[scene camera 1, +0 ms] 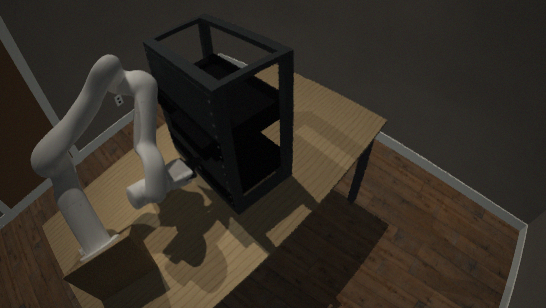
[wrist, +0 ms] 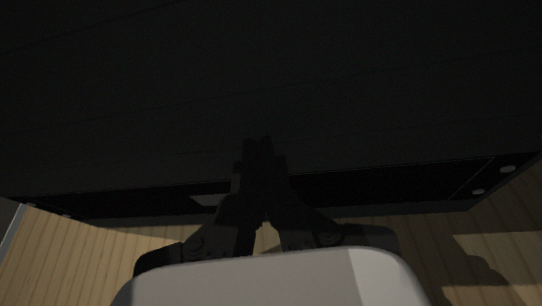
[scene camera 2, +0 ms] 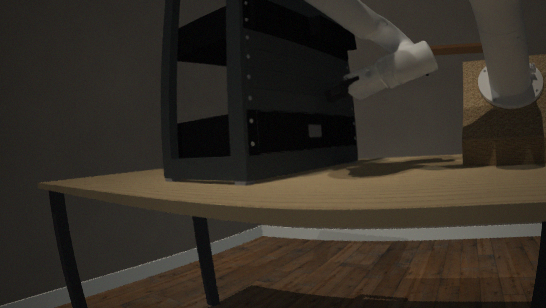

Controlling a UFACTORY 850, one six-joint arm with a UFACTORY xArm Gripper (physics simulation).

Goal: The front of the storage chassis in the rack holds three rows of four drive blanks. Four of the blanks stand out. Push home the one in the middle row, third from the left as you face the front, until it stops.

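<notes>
The rack (scene camera 1: 286, 115) (scene camera 2: 237, 100) stands on the table. A black unit (scene camera 2: 285, 22) (scene camera 1: 192, 137) juts from its upper front; whether it is the storage chassis is too dark to tell. The drive blanks cannot be made out in any view. My gripper (scene camera 1: 196, 172) (scene camera 2: 330, 95) (wrist: 261, 154) is shut and empty. It points at the dark plain panels (scene camera 2: 290, 75) (wrist: 270, 100) of the rack front, below the jutting unit and above the lowest black unit (scene camera 2: 285, 131) (wrist: 375, 187). Whether the fingertips touch the panels is hidden by shadow.
A pale label (scene camera 2: 315, 131) (wrist: 207, 200) is on the lowest unit. The wooden table (scene camera 1: 345, 122) (scene camera 2: 400, 192) carries the rack and a brown block (scene camera 1: 112, 272) (scene camera 2: 475, 115) under the arm's base. The rack's side posts and screw heads flank the front.
</notes>
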